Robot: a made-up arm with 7 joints.
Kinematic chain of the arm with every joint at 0, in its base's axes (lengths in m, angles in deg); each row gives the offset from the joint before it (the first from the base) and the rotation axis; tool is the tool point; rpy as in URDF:
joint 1: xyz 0 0 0.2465 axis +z
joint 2: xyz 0 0 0 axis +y
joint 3: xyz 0 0 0.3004 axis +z
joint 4: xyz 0.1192 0 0 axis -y
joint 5: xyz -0.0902 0 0.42 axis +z
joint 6: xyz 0 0 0 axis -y
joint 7: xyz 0.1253 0 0 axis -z
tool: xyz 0 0 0 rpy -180 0 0
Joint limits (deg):
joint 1: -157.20..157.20
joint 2: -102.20..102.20
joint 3: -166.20..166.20
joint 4: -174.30..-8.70
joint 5: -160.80..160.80
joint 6: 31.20..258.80
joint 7: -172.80..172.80
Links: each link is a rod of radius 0.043 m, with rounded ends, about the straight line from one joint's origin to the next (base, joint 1, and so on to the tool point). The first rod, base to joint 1, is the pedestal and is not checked.
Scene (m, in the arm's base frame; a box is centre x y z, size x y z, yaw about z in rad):
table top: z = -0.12
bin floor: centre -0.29 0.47 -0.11 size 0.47 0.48 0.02 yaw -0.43
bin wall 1: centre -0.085 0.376 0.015 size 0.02 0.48 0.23 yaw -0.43
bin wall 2: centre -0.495 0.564 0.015 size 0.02 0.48 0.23 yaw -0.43
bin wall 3: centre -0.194 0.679 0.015 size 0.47 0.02 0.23 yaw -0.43
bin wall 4: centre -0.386 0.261 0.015 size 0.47 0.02 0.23 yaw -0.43
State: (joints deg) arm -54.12 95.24 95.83 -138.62 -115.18 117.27 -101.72
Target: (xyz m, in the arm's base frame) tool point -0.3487 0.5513 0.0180
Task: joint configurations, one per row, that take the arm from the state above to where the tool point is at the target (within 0.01 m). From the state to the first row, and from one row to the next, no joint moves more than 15 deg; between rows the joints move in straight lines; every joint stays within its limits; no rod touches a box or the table.
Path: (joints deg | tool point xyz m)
1: -52.13 81.71 101.63 -135.54 -114.60 116.17 -101.72 | 0.3758 0.3620 0.3982
2: -50.13 68.18 107.44 -132.46 -114.01 115.07 -101.72 | 0.3418 0.4001 0.4416
3: -48.14 54.65 113.24 -129.37 -113.43 113.97 -101.72 | 0.2850 0.4485 0.4761
4: -46.15 41.12 119.04 -126.29 -112.85 112.86 -101.72 | 0.2061 0.5023 0.4924
5: -44.16 27.59 124.84 -123.21 -112.26 111.76 -101.72 | 0.1096 0.5546 0.4833
6: -42.16 14.06 130.65 -120.13 -111.68 110.66 -101.72 | 0.0020 0.5976 0.4441
7: -40.17 0.53 136.45 -117.04 -111.10 109.56 -101.72 | -0.1072 0.6238 0.3737
8: -38.18 -13.00 142.25 -113.96 -110.51 108.46 -101.72 | -0.2083 0.6269 0.2745
9: -36.19 -26.52 148.06 -110.88 -109.93 107.36 -101.72 | -0.2916 0.6031 0.1530
10: -34.19 -40.05 153.86 -107.80 -109.35 106.25 -101.72 | -0.3487 0.5513 0.0180

